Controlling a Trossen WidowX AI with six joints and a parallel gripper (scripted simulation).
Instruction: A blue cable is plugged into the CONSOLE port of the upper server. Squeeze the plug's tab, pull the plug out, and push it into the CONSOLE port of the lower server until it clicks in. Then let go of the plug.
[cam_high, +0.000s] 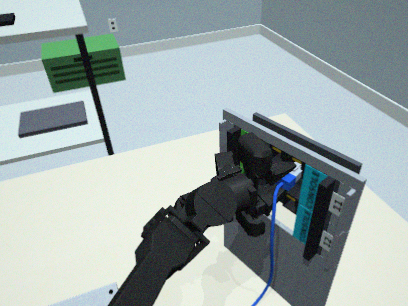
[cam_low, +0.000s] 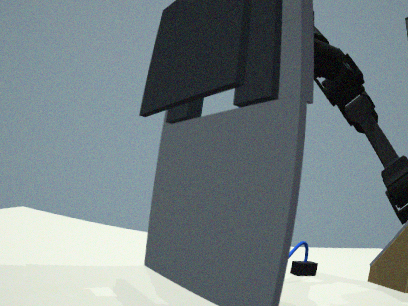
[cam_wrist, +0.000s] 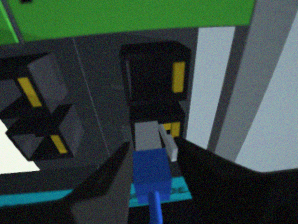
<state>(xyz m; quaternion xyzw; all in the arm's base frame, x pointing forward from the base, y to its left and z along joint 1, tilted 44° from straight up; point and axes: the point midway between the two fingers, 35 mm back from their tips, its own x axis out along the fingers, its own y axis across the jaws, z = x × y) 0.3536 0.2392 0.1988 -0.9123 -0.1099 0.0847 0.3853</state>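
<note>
Now: the blue plug right at my gripper tip. Round my gripper tip: small black block 220 mm behind, 160 mm to the right, 340 mm below.
</note>
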